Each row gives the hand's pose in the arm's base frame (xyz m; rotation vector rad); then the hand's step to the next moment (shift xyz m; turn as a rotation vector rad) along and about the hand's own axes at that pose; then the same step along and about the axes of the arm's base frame.
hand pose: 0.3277 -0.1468 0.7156 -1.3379 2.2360 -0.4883
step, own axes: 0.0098 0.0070 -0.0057 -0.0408 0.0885 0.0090
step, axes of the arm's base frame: -0.0122 -0.0052 -0.0012 -0.0416 0.0762 -0.0452
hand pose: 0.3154 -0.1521 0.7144 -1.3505 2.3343 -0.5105
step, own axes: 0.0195 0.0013 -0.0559 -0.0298 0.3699 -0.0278
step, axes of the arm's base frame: -0.0381 -0.0101 0.0442 -0.2714 0.2024 -0.1545
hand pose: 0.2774 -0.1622 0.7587 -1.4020 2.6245 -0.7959
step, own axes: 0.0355 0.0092 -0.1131 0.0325 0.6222 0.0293
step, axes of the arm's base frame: -0.0602 0.0227 0.1000 -0.4829 0.2438 -0.3105
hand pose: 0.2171 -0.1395 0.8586 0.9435 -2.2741 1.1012
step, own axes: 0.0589 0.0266 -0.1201 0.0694 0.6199 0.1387
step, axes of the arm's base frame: -0.0482 0.0860 0.0943 -0.5158 0.1404 -0.3500
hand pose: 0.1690 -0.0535 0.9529 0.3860 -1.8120 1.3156
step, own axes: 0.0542 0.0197 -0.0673 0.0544 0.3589 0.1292
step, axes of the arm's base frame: -0.0154 0.0796 0.0357 -0.3291 0.0409 -0.1962
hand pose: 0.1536 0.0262 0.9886 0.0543 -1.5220 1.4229
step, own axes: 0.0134 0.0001 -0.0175 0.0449 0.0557 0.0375
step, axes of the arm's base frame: 0.0040 0.0210 0.0052 -0.0796 0.0136 -0.0027
